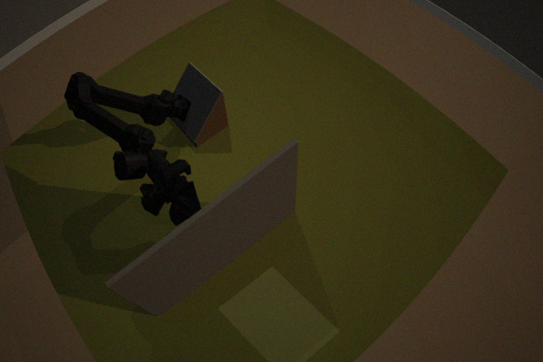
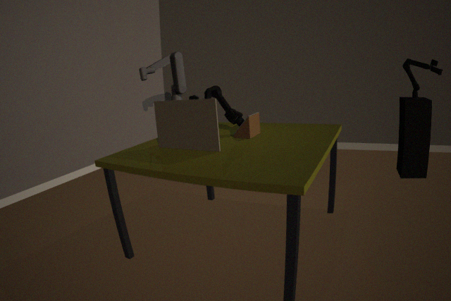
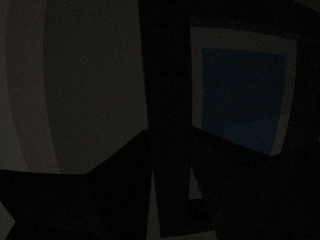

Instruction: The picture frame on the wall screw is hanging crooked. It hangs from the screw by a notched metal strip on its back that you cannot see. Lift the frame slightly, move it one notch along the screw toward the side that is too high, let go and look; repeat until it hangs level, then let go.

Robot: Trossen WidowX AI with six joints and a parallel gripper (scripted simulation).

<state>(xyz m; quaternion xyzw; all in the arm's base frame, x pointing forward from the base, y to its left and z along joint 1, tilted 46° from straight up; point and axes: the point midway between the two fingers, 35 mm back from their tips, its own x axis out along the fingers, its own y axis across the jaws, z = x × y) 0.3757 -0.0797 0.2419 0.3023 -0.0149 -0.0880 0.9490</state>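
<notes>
The dark picture frame is 10 mm to the right of my gripper tip and 50 mm below it. The rest, counted from my gripper tip: upright board: 20 mm ahead, 70 mm below.
</notes>
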